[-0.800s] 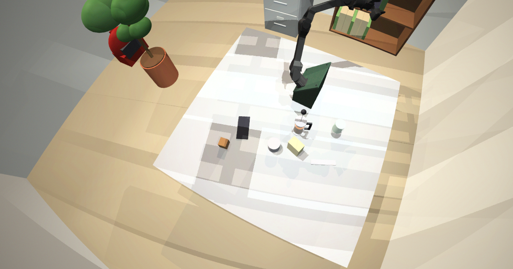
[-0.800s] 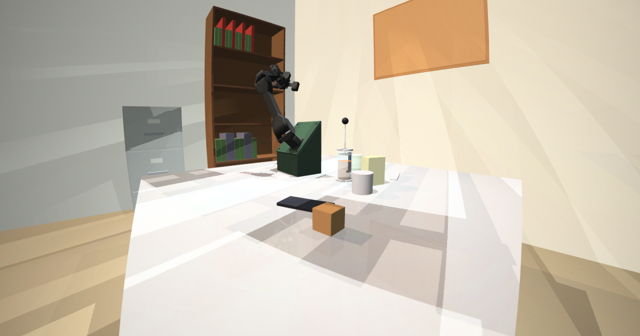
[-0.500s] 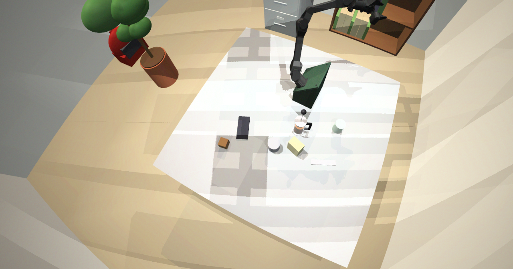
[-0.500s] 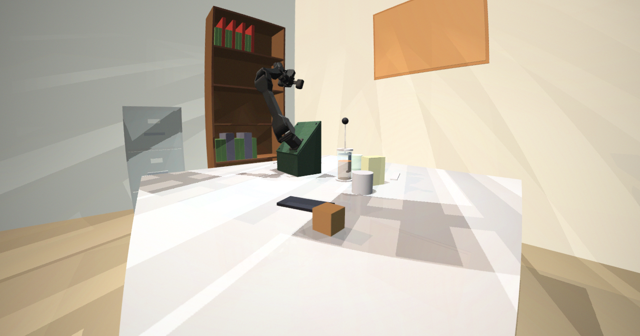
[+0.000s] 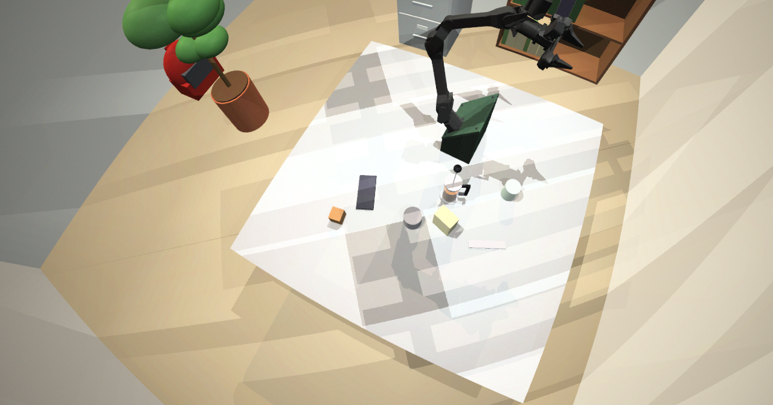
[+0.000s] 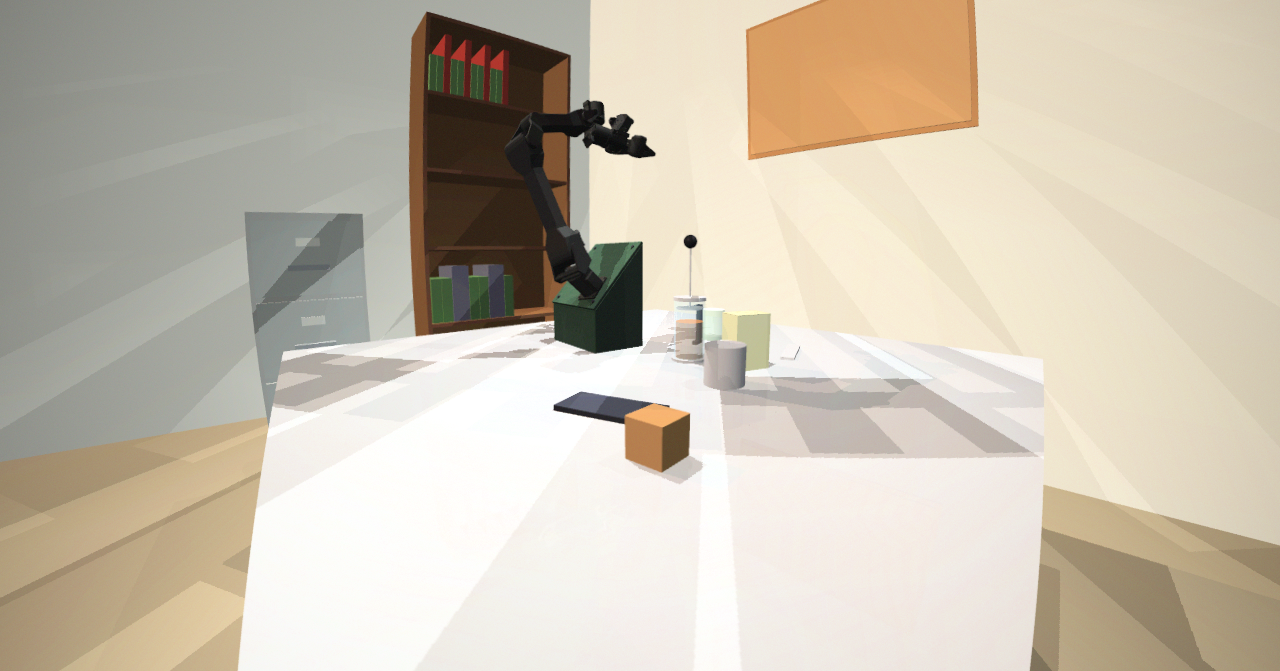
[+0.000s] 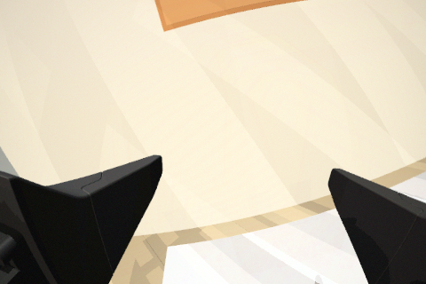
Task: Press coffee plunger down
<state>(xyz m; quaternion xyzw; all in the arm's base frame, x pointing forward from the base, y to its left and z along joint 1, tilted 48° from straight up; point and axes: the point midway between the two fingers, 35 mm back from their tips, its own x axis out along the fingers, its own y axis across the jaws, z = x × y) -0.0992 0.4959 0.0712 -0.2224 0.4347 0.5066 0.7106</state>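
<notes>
Now: gripper tip 42 cm above the glass coffee press, 37 cm short of it and 23 cm to the left of it. Round my gripper tip: dark slab: 56 cm to the right, 54 cm below, 50 cm ahead; then pale green cup: 50 cm below, 27 cm ahead, 2 cm to the right.
</notes>
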